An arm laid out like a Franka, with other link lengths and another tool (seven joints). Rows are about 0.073 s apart.
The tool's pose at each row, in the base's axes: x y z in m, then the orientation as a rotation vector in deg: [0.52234, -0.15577, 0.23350, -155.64, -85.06, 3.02]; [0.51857, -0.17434, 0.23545, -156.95, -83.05, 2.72]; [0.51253, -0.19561, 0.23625, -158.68, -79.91, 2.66]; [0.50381, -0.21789, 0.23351, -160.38, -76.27, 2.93]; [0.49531, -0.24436, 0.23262, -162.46, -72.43, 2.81]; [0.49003, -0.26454, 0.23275, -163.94, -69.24, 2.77]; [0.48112, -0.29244, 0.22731, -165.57, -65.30, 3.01]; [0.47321, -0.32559, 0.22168, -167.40, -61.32, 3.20]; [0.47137, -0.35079, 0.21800, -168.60, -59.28, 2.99]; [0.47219, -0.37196, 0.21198, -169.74, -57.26, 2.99]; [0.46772, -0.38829, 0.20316, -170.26, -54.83, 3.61]
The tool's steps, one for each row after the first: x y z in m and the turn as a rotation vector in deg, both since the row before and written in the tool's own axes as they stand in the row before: [-0.01768, 0.00674, -0.00219, -0.26, 0.12, 1.54]; [-0.02099, 0.00692, -0.00100, -0.09, 0.05, 2.31]; [-0.02307, 0.00639, 0.00262, 0.15, -0.06, 2.59]; [-0.02589, 0.01015, 0.00067, -0.27, 0.02, 2.81]; [-0.01854, 0.00955, -0.00032, -0.07, 0.04, 2.26]; [-0.02613, 0.01330, 0.00524, 0.06, -0.09, 2.75]; [-0.02831, 0.01907, 0.00531, -0.21, -0.16, 2.82]; [-0.01760, 0.01819, 0.00337, -0.44, 0.01, 1.50]; [-0.01247, 0.01721, 0.00578, -0.38, -0.11, 1.47]; [-0.01321, 0.01050, 0.00892, 0.39, -0.28, 1.58]
